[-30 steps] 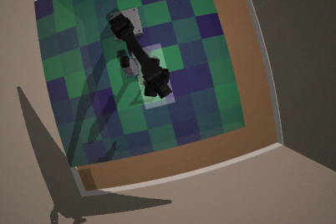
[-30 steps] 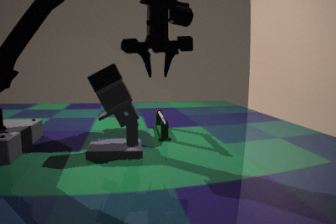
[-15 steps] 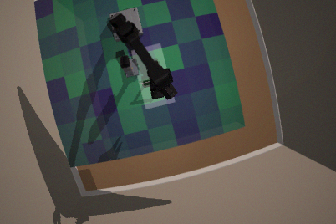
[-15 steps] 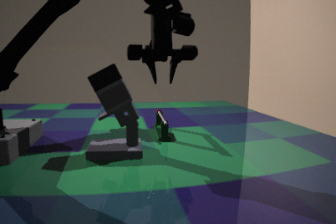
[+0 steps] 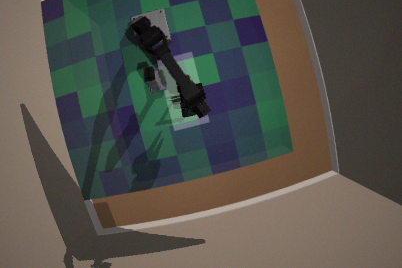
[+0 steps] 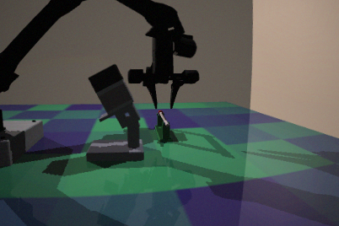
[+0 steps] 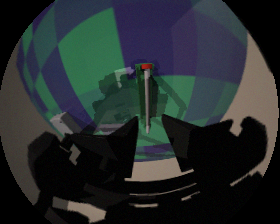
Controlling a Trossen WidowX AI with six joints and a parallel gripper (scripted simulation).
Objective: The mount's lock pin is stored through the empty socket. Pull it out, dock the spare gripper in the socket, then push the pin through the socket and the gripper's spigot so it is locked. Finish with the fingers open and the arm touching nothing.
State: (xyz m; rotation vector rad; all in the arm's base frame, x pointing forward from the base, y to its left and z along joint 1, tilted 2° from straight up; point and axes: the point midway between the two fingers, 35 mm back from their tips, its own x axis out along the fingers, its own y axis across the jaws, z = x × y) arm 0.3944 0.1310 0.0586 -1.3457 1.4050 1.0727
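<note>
The small green bracket is 1 cm to the left of my gripper tip and 5 cm below it. The rest, counted from my gripper tip: spare gripper: 12 cm behind, 12 cm to the right, 5 cm above; grey mount: 11 cm behind, 12 cm to the right, 2 cm below.
</note>
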